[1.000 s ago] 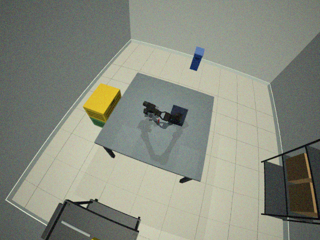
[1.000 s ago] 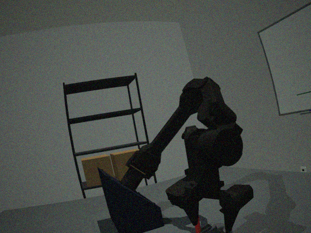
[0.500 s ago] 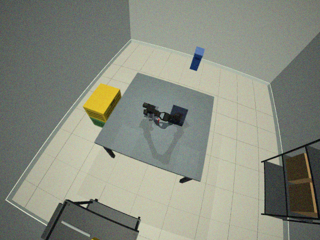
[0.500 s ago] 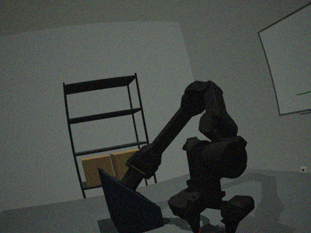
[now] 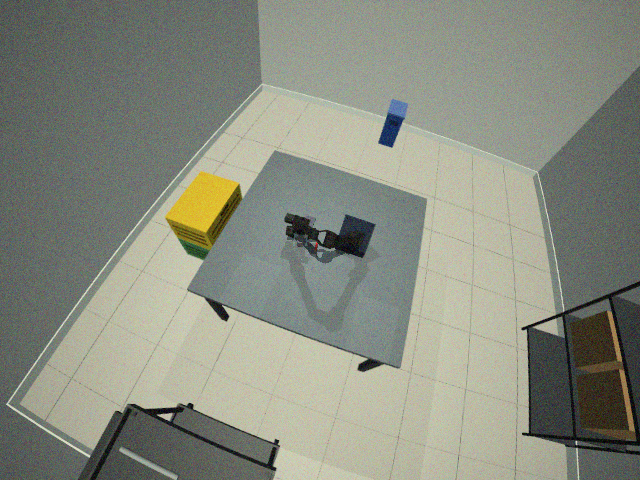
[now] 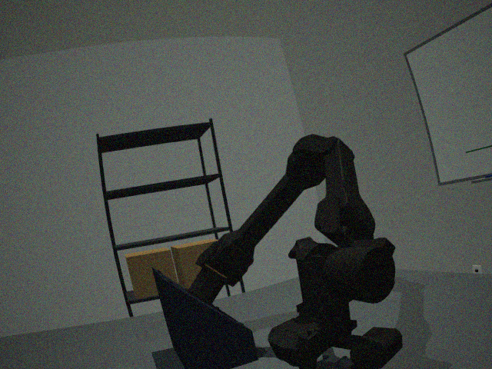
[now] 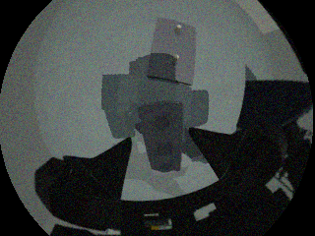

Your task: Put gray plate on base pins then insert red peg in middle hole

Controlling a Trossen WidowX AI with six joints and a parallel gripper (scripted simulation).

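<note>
My gripper tip is now 20 mm below the gray plate. Also, from my gripper tip: gray base (140 mm to the right, 20 mm ahead, 10 mm below); red peg (120 mm behind, 20 mm above, 10 mm to the left).
</note>
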